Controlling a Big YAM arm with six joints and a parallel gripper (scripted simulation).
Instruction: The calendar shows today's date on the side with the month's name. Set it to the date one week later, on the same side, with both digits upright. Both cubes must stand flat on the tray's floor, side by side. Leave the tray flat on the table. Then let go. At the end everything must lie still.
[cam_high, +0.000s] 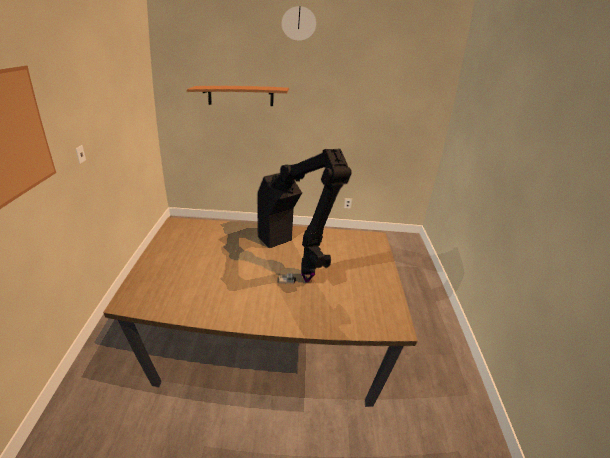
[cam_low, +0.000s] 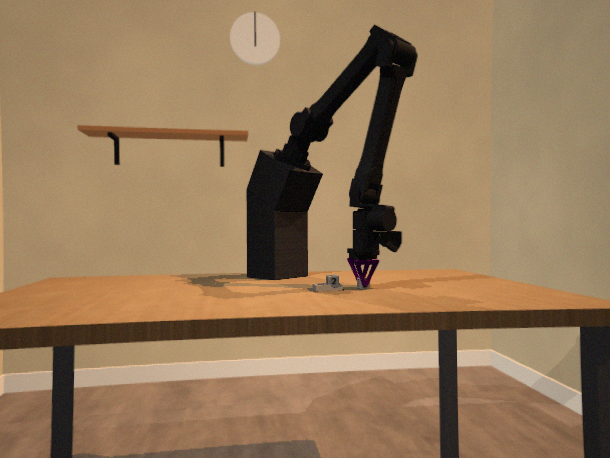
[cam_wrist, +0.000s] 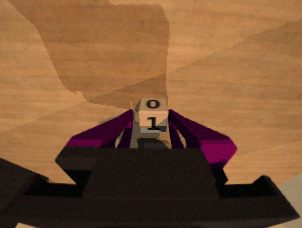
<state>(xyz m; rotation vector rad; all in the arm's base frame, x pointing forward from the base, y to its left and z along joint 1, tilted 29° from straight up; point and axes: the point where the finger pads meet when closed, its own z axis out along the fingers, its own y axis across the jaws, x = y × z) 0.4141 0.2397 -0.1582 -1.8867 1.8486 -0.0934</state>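
Right now my hand is 20 mm short of the tray, 100 mm to the left of it and 10 mm above it.
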